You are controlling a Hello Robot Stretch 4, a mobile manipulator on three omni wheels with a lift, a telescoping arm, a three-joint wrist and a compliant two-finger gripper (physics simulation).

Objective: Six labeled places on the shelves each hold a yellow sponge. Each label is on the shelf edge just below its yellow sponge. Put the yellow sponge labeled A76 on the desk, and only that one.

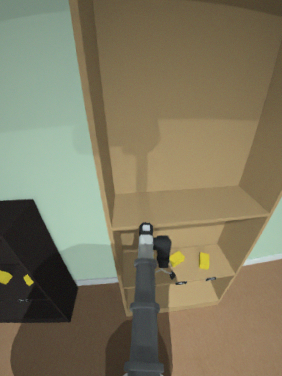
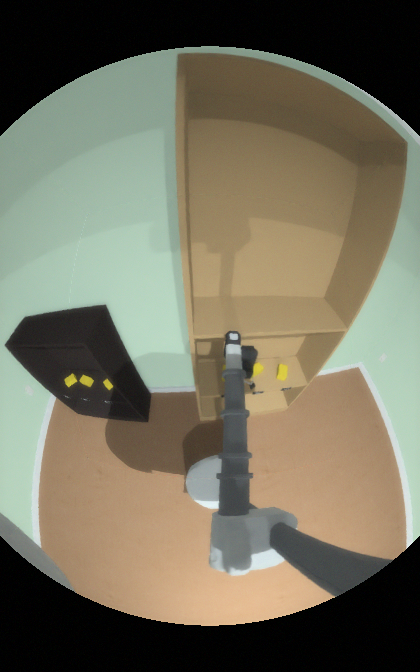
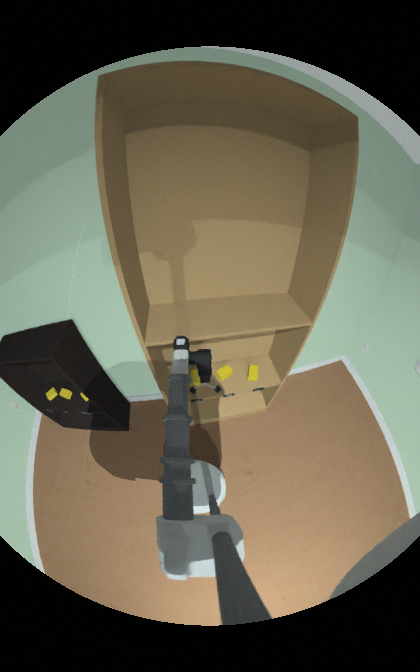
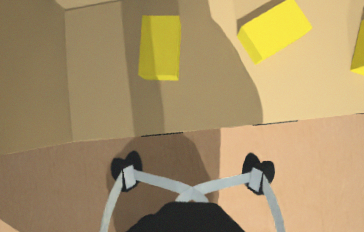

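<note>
Three yellow sponges lie on a low shelf of the wooden bookcase (image 1: pixel 192 206) (image 2: pixel 280 311) (image 3: pixel 230 315): a left one (image 3: pixel 195 378) (image 4: pixel 160 47), a tilted middle one (image 1: pixel 177 258) (image 3: pixel 224 372) (image 4: pixel 275 31) and a right one (image 1: pixel 204 260) (image 2: pixel 282 372) (image 3: pixel 253 372). The label (image 3: pixel 196 400) (image 4: pixel 162 134) below the left sponge and the label (image 3: pixel 228 395) (image 4: pixel 275 122) below the middle one are too slanted to read. My gripper (image 3: pixel 205 389) (image 4: pixel 192 165) is open and empty, in front of the shelf edge near the left sponge. I cannot make out the desk.
A black shelf unit (image 1: pixel 55 260) (image 2: pixel 122 365) (image 3: pixel 100 385) stands left of the bookcase with three more sponges, one being the rightmost sponge (image 1: pixel 28 280) (image 2: pixel 108 384). The bookcase's upper board and left side panel are close to the arm (image 1: pixel 145 310) (image 2: pixel 235 435) (image 3: pixel 177 440).
</note>
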